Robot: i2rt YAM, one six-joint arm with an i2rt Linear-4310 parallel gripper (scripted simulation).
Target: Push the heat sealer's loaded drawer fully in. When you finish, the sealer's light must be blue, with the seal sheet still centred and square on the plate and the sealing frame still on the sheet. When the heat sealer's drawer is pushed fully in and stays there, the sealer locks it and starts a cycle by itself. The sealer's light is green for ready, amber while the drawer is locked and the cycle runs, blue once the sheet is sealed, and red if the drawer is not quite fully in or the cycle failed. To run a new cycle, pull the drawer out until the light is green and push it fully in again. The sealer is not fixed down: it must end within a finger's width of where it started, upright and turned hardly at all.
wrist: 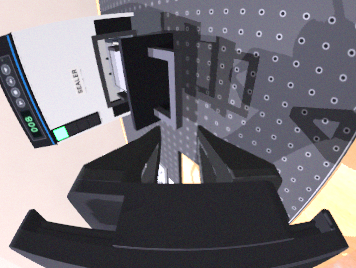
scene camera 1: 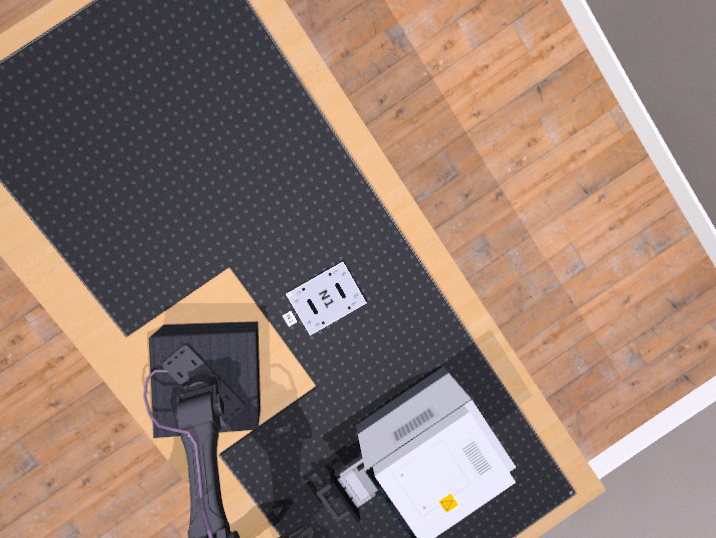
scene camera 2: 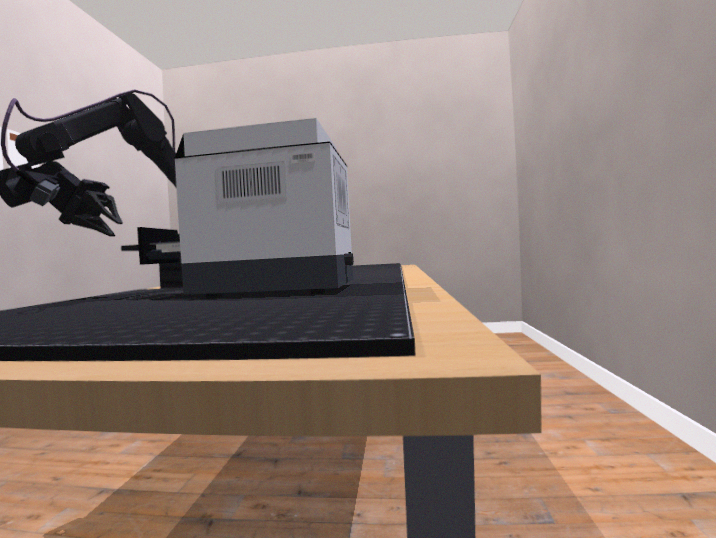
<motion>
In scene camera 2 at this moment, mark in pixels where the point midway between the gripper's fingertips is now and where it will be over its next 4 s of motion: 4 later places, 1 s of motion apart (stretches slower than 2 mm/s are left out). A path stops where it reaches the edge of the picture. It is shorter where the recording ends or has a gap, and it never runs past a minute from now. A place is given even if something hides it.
My gripper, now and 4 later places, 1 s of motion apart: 116,229; 123,235; 130,242; 135,246; 141,251
</motion>
